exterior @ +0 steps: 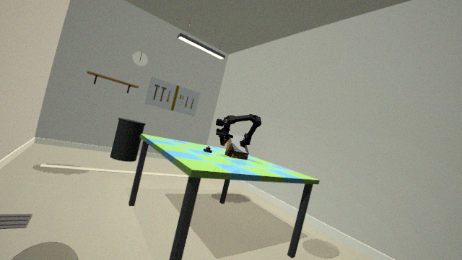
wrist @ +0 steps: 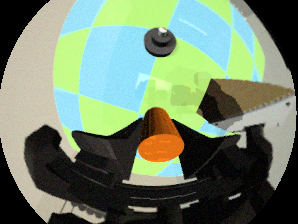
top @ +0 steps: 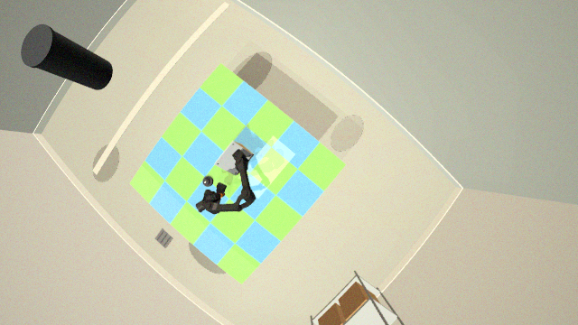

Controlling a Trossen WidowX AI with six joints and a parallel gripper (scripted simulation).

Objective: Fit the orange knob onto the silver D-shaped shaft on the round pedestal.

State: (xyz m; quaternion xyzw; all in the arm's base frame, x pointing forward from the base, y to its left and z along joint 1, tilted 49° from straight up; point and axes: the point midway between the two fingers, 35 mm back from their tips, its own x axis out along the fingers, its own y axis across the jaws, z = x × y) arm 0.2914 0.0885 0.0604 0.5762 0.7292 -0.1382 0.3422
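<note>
Right now the dark pedestal is 50 mm ahead of my gripper tip, 160 mm to the right of it and 80 mm below it. The rest, counted from my gripper tip: orange knob: 30 mm above.
</note>
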